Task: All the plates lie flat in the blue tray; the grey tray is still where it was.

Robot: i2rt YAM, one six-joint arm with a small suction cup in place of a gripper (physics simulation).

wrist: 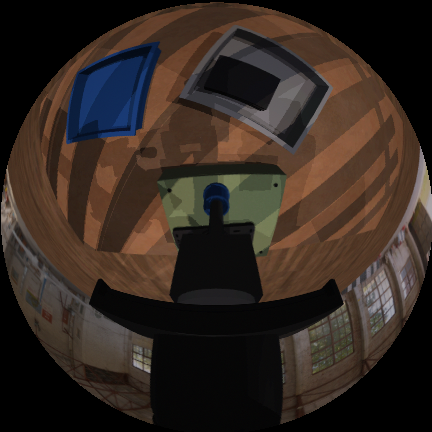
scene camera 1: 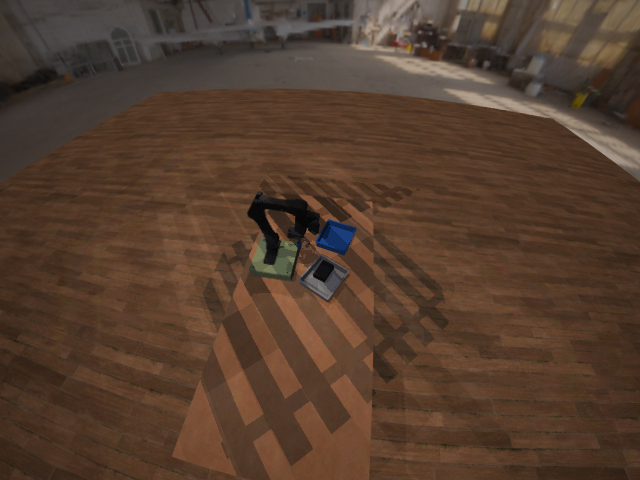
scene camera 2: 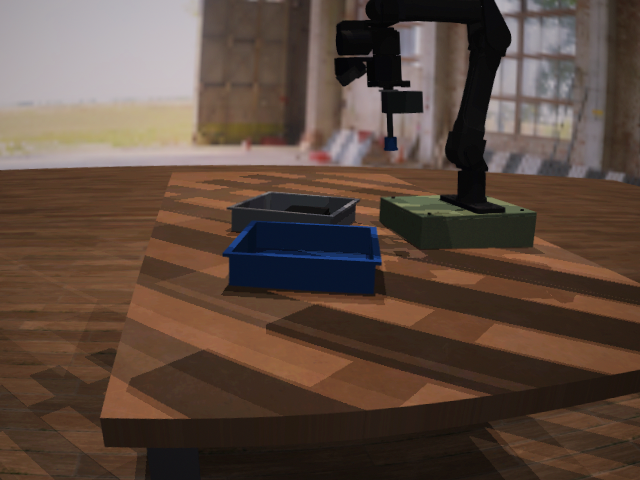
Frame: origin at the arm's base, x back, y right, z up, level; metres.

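Where they show: hand, its tool point: (wrist: 215,194) (scene camera 1: 299,245) (scene camera 2: 390,149); arm's base, origin of its link: (scene camera 1: 272,251) (scene camera 2: 471,205).
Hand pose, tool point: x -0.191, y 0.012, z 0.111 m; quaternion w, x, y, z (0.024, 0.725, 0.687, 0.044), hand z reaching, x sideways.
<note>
Each offset is from my tool point to the top centre of the thing.
A black rectangular plate {dx -0.162, dy +0.062, dz -0.139 m} (scene camera 1: 324,270) (scene camera 2: 309,210) (wrist: 242,82) lies in the grey tray {dx -0.170, dy +0.109, dz -0.130 m} (scene camera 1: 337,280) (scene camera 2: 244,220) (wrist: 296,95), toward one side of its floor. It looks thick; I cannot tell whether it is one plate or several stacked. The blue tray {dx -0.215, dy -0.236, dz -0.130 m} (scene camera 1: 337,238) (scene camera 2: 302,274) (wrist: 107,97) stands beside the grey one, and no plate shows in it. My gripper, a small blue suction cup (scene camera 1: 298,244) (scene camera 2: 390,144) (wrist: 216,194), points down with nothing on it. It hangs high above the table, apart from both trays, and shows over the green base in the wrist view.
The green base block (scene camera 1: 281,266) (scene camera 2: 475,229) (wrist: 250,200) carries the black arm (scene camera 1: 281,204) (scene camera 2: 475,98) and stands near both trays. A narrow gap separates the two trays. The wooden table's edge (scene camera 2: 310,421) runs in front of the blue tray in scene camera 2.
</note>
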